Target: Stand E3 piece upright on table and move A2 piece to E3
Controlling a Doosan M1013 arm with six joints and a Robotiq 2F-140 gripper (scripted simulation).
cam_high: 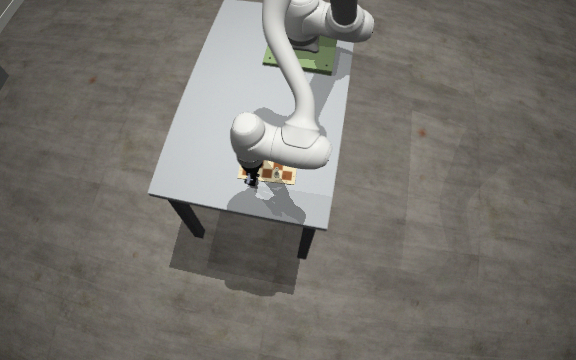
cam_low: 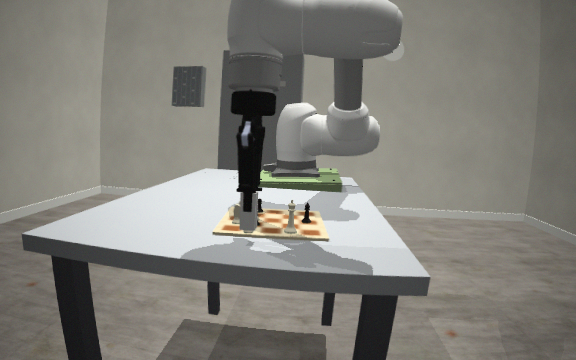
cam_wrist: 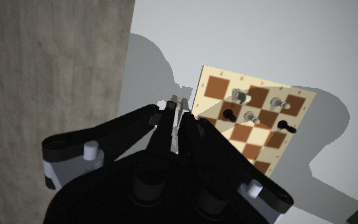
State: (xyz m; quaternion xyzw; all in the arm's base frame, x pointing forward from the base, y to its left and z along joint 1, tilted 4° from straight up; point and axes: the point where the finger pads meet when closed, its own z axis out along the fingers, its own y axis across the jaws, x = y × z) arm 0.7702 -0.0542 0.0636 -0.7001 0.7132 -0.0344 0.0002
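My hand is 14 cm past the chessboard, 3 cm to the right of it and 6 cm above it.
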